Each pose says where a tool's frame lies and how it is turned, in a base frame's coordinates. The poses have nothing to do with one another.
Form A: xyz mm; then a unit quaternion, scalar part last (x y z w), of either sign.
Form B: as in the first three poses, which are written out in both.
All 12 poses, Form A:
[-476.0 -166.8 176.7 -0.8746 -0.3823 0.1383 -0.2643]
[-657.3 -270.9 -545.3 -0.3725 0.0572 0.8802 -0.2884]
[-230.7 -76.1 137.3 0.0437 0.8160 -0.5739 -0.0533]
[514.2 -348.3 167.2 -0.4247 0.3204 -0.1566 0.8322]
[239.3 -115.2 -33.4 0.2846 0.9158 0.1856 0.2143]
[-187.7 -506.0 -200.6 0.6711 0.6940 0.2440 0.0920]
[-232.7 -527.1 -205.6 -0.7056 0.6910 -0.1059 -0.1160]
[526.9 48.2 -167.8 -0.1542 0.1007 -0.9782 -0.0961]
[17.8 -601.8 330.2 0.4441 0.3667 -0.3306 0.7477]
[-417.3 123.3 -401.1 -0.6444 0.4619 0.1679 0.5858]
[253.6 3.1 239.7 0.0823 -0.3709 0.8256 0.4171]
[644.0 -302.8 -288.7 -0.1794 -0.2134 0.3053 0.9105]
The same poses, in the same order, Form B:
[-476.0 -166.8 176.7 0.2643 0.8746 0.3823 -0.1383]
[-657.3 -270.9 -545.3 0.2884 0.3725 -0.0572 -0.8802]
[-230.7 -76.1 137.3 0.0533 -0.0437 -0.8160 0.5739]
[514.2 -348.3 167.2 0.8322 -0.4247 0.3204 -0.1566]
[239.3 -115.2 -33.4 0.2143 0.2846 0.9158 0.1856]
[-187.7 -506.0 -200.6 0.0920 0.6711 0.6940 0.2440]
[-232.7 -527.1 -205.6 0.1160 0.7056 -0.6910 0.1059]
[526.9 48.2 -167.8 0.0961 0.1542 -0.1007 0.9782]
[17.8 -601.8 330.2 0.7477 0.4441 0.3667 -0.3306]
[-417.3 123.3 -401.1 0.5858 -0.6444 0.4619 0.1679]
[253.6 3.1 239.7 0.4171 0.0823 -0.3709 0.8256]
[644.0 -302.8 -288.7 0.9105 -0.1794 -0.2134 0.3053]

